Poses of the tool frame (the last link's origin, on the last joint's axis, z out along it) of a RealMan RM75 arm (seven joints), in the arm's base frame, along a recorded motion.
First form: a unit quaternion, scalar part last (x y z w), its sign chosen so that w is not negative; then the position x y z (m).
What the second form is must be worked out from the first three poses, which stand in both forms.
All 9 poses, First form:
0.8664 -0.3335 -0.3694 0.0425 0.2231 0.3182 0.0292
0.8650 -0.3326 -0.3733 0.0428 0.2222 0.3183 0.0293
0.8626 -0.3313 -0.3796 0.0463 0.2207 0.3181 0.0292
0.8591 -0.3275 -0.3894 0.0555 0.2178 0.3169 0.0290
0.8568 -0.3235 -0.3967 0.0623 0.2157 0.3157 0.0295
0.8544 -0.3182 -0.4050 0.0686 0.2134 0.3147 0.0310
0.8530 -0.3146 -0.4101 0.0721 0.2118 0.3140 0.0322
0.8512 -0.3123 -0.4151 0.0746 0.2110 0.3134 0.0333
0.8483 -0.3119 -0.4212 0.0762 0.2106 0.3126 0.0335
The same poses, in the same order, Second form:
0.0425 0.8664 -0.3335 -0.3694 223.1 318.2 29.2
0.0428 0.8650 -0.3326 -0.3733 222.2 318.3 29.3
0.0463 0.8626 -0.3313 -0.3796 220.7 318.1 29.2
0.0555 0.8591 -0.3275 -0.3894 217.8 316.9 29.0
0.0623 0.8568 -0.3235 -0.3967 215.7 315.7 29.5
0.0686 0.8544 -0.3182 -0.4050 213.4 314.7 31.0
0.0721 0.8530 -0.3146 -0.4101 211.8 314.0 32.2
0.0746 0.8512 -0.3123 -0.4151 211.0 313.4 33.3
0.0762 0.8483 -0.3119 -0.4212 210.6 312.6 33.5

